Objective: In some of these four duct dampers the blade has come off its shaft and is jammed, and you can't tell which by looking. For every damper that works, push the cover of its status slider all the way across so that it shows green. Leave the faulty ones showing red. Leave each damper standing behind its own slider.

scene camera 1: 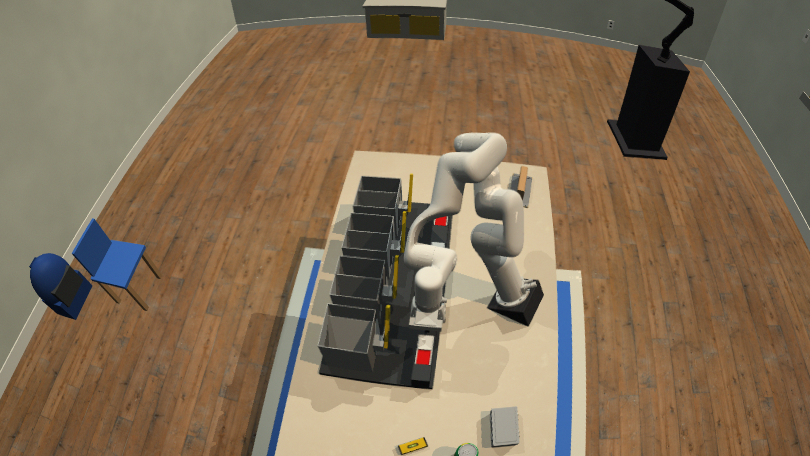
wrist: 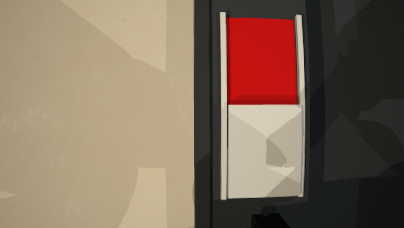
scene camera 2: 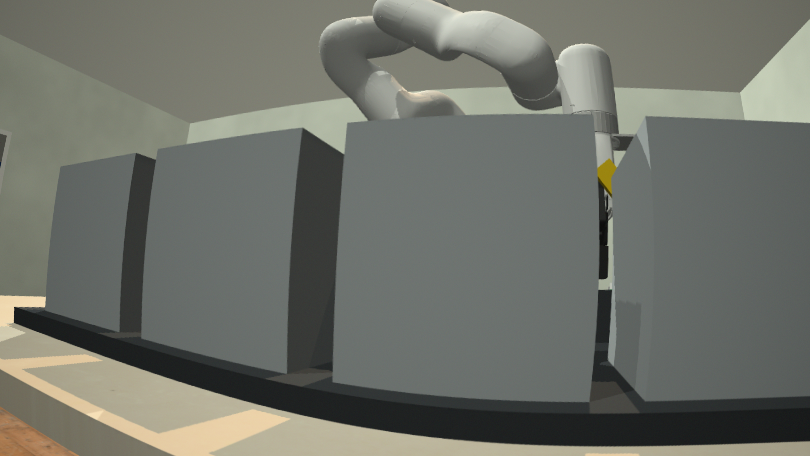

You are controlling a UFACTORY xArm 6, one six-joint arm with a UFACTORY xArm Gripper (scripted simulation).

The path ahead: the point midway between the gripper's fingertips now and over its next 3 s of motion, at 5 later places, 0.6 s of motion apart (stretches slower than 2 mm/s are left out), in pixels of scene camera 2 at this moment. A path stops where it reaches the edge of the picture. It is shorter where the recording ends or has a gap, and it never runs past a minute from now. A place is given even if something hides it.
My gripper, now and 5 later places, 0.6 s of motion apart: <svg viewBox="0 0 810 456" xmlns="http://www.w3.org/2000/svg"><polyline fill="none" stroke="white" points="594,279 595,281 595,288 597,288 600,288 605,288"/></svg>
